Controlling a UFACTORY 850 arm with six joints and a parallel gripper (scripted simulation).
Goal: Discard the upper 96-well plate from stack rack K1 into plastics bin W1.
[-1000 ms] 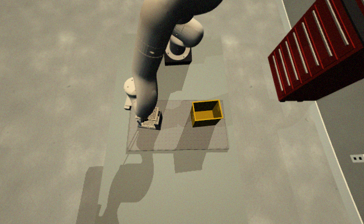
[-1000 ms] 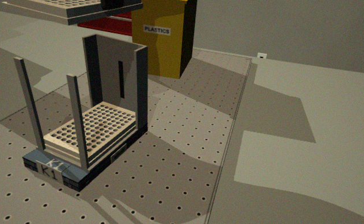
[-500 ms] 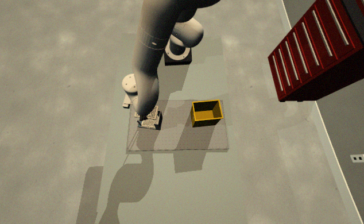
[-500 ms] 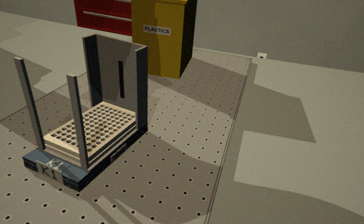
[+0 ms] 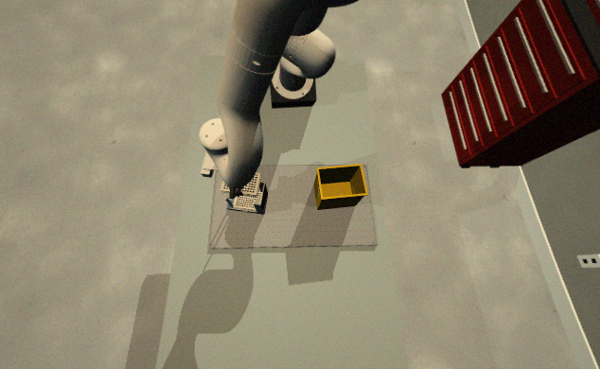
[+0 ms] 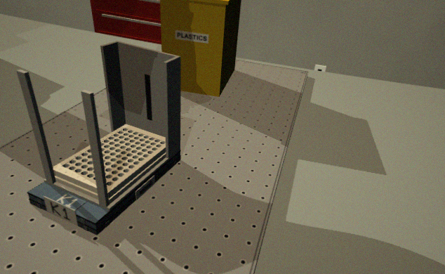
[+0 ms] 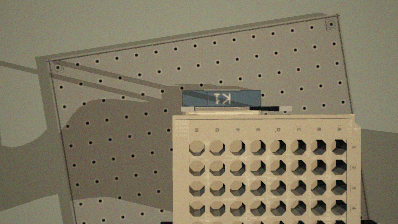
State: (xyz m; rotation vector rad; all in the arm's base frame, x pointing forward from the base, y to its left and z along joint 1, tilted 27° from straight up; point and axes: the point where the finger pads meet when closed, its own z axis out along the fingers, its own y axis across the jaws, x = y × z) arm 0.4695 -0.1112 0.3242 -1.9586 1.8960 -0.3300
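The yellow plastics bin W1 lies 11 cm behind my hand, 36 cm to the left of it and 17 cm below it. Also, from my hand: 96-well plate: 1 cm below; back wall: 7 cm to the left, 17 cm below.
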